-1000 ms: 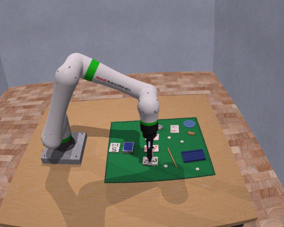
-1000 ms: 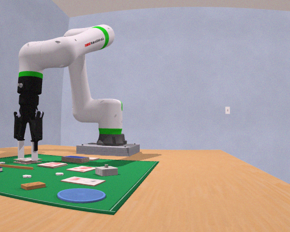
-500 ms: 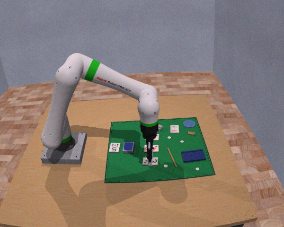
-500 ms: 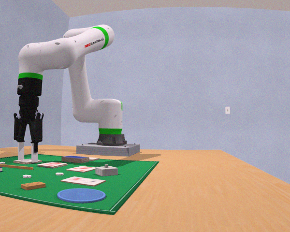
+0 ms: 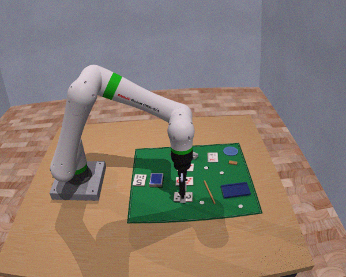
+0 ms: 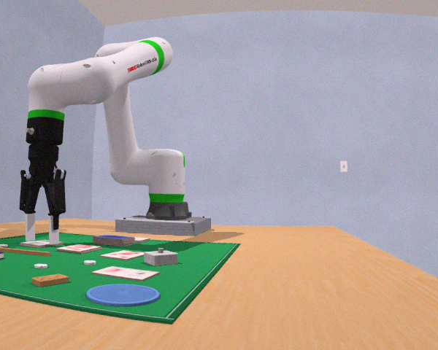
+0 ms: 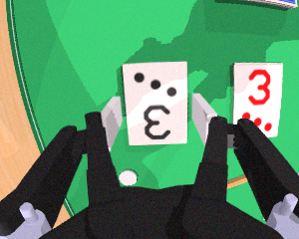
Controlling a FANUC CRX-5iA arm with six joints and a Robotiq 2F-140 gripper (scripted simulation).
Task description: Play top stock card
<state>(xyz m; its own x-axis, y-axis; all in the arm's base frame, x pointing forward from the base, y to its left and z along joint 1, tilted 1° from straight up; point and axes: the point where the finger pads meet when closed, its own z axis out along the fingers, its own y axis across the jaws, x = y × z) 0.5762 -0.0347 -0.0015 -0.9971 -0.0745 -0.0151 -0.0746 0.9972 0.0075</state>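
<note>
Now: hand 120 mm short of the wooden stick, 40 mm to the right of it and 30 mm above it. From my hand the other things lie so: black 5: 240 mm behind, 100 mm to the left, 30 mm below; green card cloth: 150 mm to the left, 50 mm below, 30 mm ahead; grey knobbed block: 330 mm to the left, 20 mm below, 10 mm ahead.
</note>
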